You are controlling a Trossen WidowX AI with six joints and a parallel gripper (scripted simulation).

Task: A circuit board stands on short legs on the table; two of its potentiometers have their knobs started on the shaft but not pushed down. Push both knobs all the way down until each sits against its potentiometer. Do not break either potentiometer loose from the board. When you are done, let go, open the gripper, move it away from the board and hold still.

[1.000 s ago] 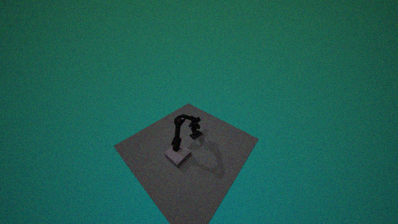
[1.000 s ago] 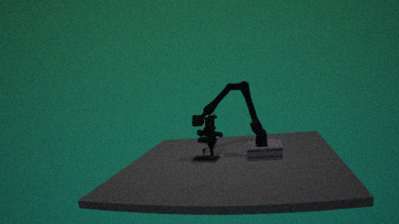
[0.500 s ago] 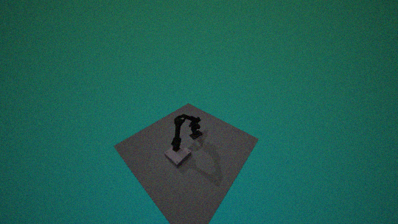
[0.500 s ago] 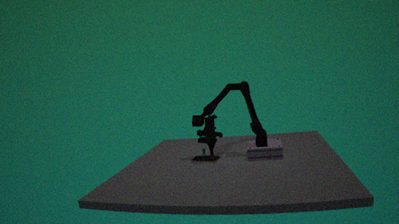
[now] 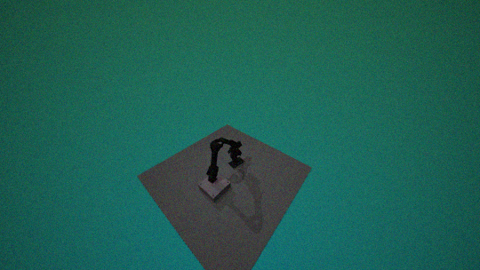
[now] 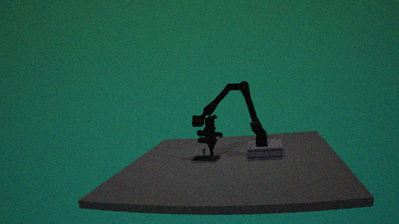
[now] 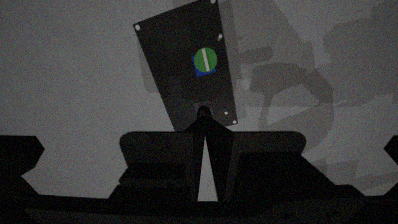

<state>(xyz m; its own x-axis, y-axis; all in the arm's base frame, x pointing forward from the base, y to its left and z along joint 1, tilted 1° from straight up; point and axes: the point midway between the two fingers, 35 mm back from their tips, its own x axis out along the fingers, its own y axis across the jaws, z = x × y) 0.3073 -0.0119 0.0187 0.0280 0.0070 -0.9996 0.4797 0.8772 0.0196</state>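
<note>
My gripper tip is now 50 mm short of the green knob and 30 mm to the left of it. The rest, counted from my gripper tip: dark round knob (10 mm below).
</note>
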